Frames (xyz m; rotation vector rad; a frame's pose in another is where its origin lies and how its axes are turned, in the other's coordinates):
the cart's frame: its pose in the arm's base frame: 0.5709 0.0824 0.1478 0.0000 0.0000 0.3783
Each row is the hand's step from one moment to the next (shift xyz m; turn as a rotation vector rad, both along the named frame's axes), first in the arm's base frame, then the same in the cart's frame.
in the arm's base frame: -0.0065 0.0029 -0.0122 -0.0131 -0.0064 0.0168
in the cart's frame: -0.0050 0.0051 -0.0122 -0.0145 -0.0011 0.0168
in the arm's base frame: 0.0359 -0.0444 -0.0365 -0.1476 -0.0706 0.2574
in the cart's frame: 0.0170 -0.0545 -0.0365 -0.1632 -0.0111 0.2574
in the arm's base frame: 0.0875 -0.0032 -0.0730 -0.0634 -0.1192 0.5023
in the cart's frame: 0.0801 -0.0353 -0.0730 -0.1029 -0.0874 0.5023
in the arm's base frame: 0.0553 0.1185 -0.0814 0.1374 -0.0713 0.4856
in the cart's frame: 0.0952 0.0897 -0.0814 0.1014 -0.1170 0.4856
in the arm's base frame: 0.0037 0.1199 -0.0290 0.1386 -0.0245 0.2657
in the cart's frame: 0.0477 0.1101 -0.0290 0.1198 -0.0740 0.2657
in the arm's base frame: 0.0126 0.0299 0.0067 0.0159 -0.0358 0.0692
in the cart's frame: 0.0228 0.0231 0.0067 0.0016 -0.0391 0.0692
